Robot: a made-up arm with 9 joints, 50 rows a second.
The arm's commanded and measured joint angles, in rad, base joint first. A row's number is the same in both.
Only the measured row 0 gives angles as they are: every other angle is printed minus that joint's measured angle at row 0.
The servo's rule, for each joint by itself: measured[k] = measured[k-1] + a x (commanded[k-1-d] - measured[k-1]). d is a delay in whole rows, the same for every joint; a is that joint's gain. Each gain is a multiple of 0.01, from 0.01 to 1. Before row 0 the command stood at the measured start. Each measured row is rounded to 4 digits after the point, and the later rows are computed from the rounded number. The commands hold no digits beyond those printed.
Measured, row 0: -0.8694, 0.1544, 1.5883, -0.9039, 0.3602, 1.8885, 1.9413, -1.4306, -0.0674
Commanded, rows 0 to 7: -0.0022, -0.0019, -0.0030, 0.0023, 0.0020, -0.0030, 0.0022, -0.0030, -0.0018; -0.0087, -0.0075, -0.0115, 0.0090, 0.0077, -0.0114, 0.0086, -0.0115, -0.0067; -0.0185, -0.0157, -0.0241, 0.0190, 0.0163, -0.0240, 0.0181, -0.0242, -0.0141; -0.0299, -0.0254, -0.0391, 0.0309, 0.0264, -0.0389, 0.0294, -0.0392, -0.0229; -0.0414, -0.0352, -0.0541, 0.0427, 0.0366, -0.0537, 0.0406, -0.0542, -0.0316; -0.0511, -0.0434, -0.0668, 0.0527, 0.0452, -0.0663, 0.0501, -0.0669, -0.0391; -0.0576, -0.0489, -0.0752, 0.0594, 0.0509, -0.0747, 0.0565, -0.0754, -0.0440; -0.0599, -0.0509, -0.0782, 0.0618, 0.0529, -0.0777, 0.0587, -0.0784, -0.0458
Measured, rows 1 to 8: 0.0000, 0.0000, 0.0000, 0.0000, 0.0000, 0.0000, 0.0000, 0.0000, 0.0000; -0.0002, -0.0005, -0.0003, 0.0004, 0.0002, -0.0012, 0.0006, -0.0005, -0.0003; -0.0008, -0.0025, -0.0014, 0.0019, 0.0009, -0.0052, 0.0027, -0.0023, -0.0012; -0.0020, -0.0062, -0.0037, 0.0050, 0.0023, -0.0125, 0.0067, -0.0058, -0.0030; -0.0040, -0.0116, -0.0072, 0.0097, 0.0045, -0.0228, 0.0126, -0.0111, -0.0058; -0.0066, -0.0182, -0.0119, 0.0156, 0.0074, -0.0349, 0.0199, -0.0180, -0.0094; -0.0097, -0.0253, -0.0174, 0.0223, 0.0108, -0.0471, 0.0278, -0.0258, -0.0136; -0.0131, -0.0319, -0.0232, 0.0290, 0.0144, -0.0579, 0.0353, -0.0337, -0.0179
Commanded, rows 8 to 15: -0.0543, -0.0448, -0.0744, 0.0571, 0.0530, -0.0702, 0.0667, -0.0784, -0.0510; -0.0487, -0.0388, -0.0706, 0.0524, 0.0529, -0.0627, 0.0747, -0.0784, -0.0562; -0.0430, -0.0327, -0.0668, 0.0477, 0.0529, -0.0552, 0.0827, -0.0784, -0.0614; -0.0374, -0.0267, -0.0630, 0.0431, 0.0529, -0.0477, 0.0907, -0.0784, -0.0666; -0.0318, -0.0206, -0.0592, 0.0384, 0.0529, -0.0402, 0.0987, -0.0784, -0.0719; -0.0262, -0.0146, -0.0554, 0.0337, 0.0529, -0.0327, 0.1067, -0.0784, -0.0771; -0.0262, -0.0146, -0.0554, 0.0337, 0.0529, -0.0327, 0.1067, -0.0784, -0.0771; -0.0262, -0.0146, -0.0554, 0.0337, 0.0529, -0.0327, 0.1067, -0.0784, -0.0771
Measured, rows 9 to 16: -0.0164, -0.0372, -0.0287, 0.0349, 0.0179, -0.0656, 0.0414, -0.0409, -0.0218; -0.0191, -0.0393, -0.0333, 0.0389, 0.0211, -0.0674, 0.0480, -0.0469, -0.0259; -0.0212, -0.0392, -0.0370, 0.0413, 0.0240, -0.0656, 0.0549, -0.0519, -0.0301; -0.0227, -0.0374, -0.0400, 0.0425, 0.0266, -0.0615, 0.0621, -0.0561, -0.0345; -0.0237, -0.0344, -0.0423, 0.0426, 0.0290, -0.0561, 0.0695, -0.0597, -0.0390; -0.0243, -0.0305, -0.0440, 0.0418, 0.0312, -0.0499, 0.0771, -0.0627, -0.0436; -0.0244, -0.0260, -0.0451, 0.0403, 0.0332, -0.0432, 0.0848, -0.0652, -0.0483; -0.0245, -0.0228, -0.0461, 0.0391, 0.0350, -0.0391, 0.0905, -0.0673, -0.0523
